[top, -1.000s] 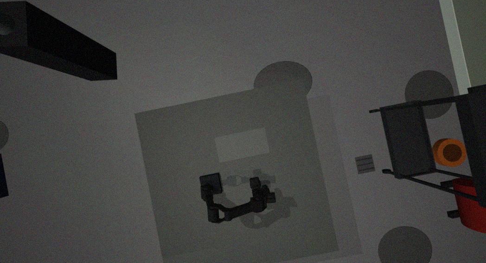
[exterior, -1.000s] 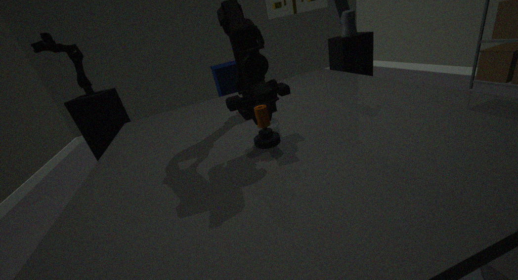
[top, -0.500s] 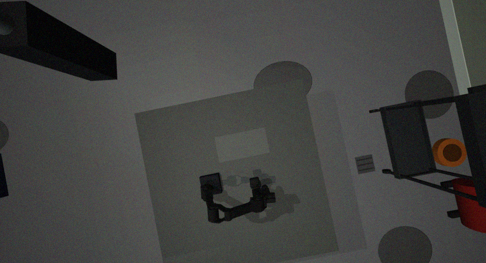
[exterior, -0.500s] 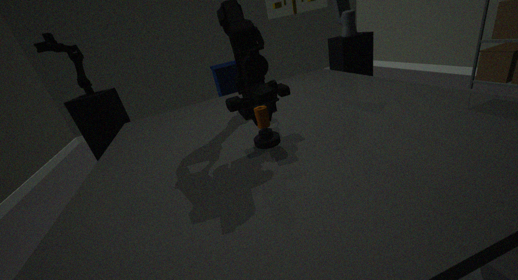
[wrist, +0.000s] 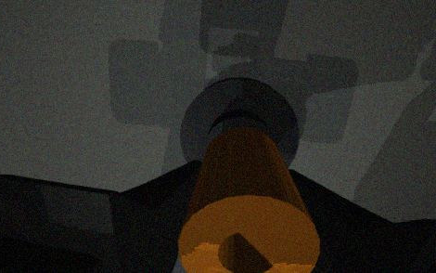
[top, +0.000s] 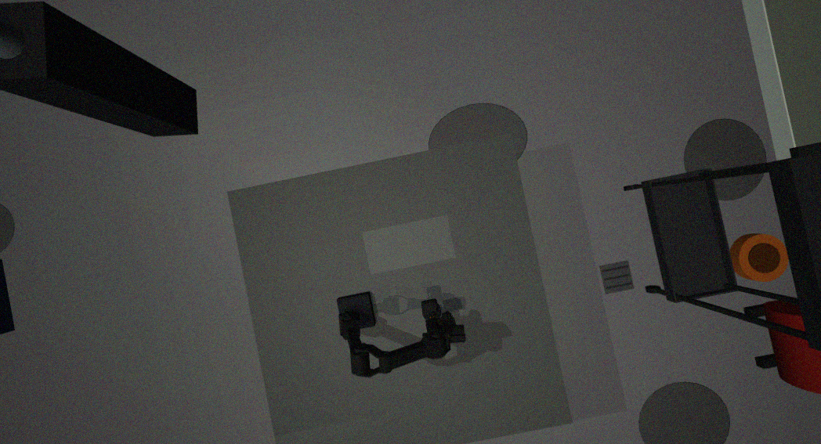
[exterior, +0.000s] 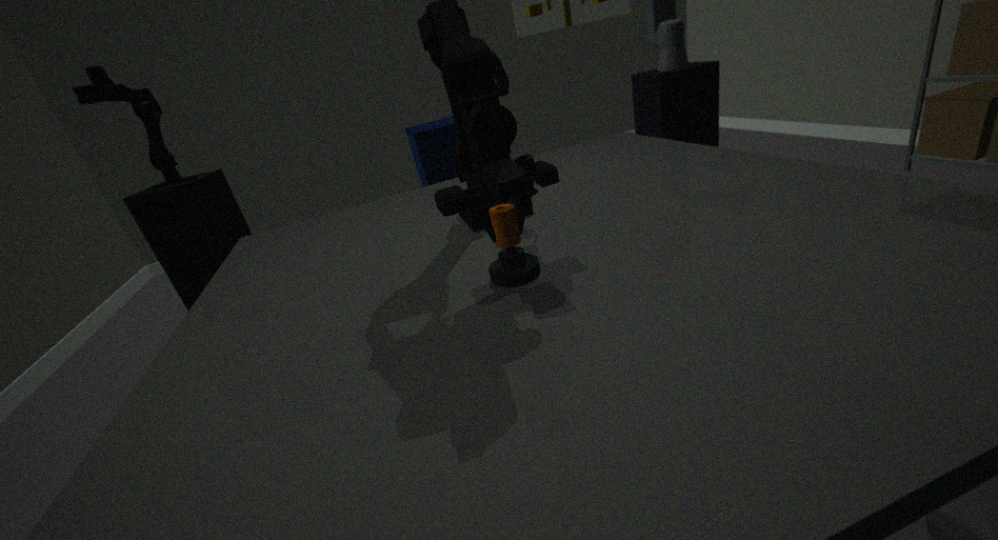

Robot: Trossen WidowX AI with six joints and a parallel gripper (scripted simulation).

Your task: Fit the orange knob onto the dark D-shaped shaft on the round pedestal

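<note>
My gripper tip is 2 cm below the orange knob. Round my gripper tip: dark round pedestal: 4 cm below.
</note>
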